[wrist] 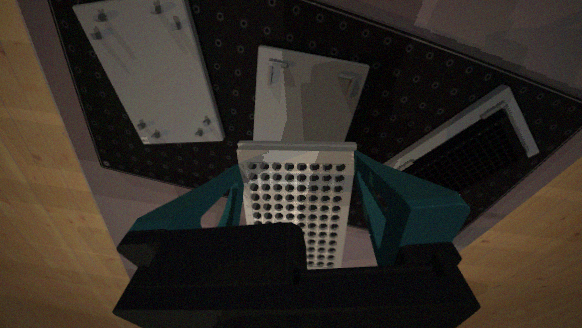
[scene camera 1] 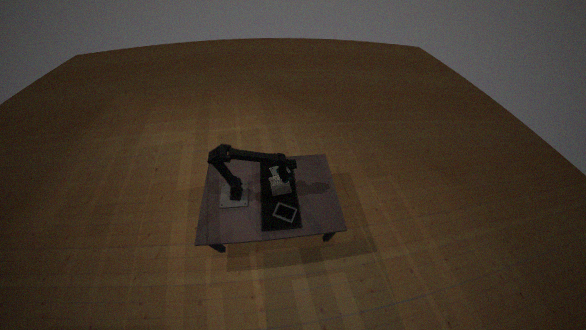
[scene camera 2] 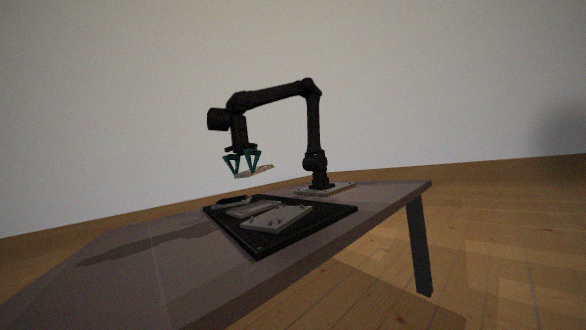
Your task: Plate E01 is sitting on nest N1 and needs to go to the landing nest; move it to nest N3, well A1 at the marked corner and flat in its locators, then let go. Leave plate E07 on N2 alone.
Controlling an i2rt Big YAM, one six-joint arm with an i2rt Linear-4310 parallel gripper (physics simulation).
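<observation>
My gripper (scene camera 2: 245,173) (wrist: 295,164) is shut on the pale, many-welled plate E01 (scene camera 1: 276,180) (scene camera 2: 257,171) (wrist: 300,182), teal fingers at its two sides. It holds the plate in the air above the board; its near part is hidden by the gripper body in the wrist view. Beyond the plate's far edge is a light nest with corner locators (scene camera 1: 281,190) (scene camera 2: 254,208) (wrist: 305,110). A light nest with round pegs (scene camera 2: 277,219) (wrist: 155,82) lies to the left in the wrist view. A dark gridded plate (wrist: 472,155) sits inside a pale frame nest (scene camera 1: 276,209) (wrist: 522,130). No nest labels or marked corner are readable.
The nests sit on a black perforated board (scene camera 1: 270,224) (scene camera 2: 330,209) (wrist: 235,95) on the table (scene camera 1: 320,215) (scene camera 2: 190,280). The arm's base plate (scene camera 1: 225,202) (scene camera 2: 345,188) stands beside the board. The short pegs and corner locators stick up from the nests.
</observation>
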